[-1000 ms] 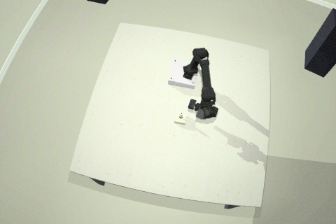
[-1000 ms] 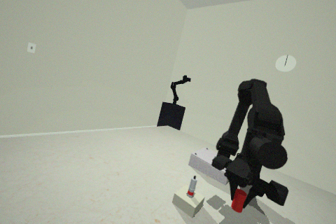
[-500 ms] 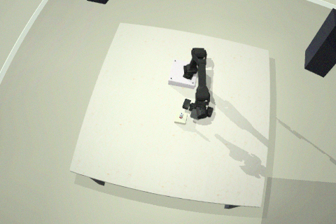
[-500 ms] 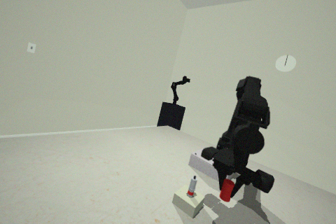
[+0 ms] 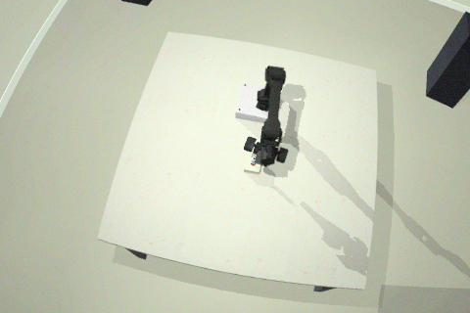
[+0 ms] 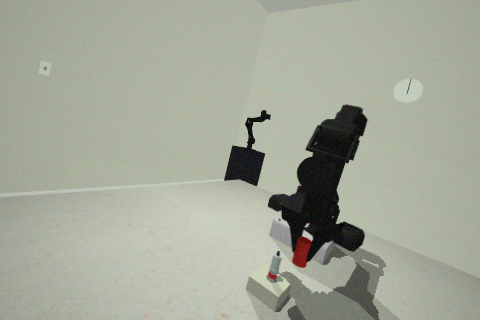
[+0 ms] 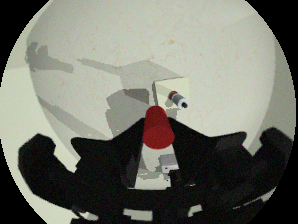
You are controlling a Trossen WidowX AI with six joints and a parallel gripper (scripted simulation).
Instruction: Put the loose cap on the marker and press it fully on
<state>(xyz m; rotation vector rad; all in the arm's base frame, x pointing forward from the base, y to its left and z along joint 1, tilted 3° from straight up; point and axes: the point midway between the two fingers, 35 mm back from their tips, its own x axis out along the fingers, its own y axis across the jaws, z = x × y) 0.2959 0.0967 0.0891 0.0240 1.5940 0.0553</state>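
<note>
The pale holder block lies 2 cm ahead of my gripper tip, 4 cm to the right of it and 9 cm below it. From my gripper tip the other things lie so: red cap: 1 cm above.
</note>
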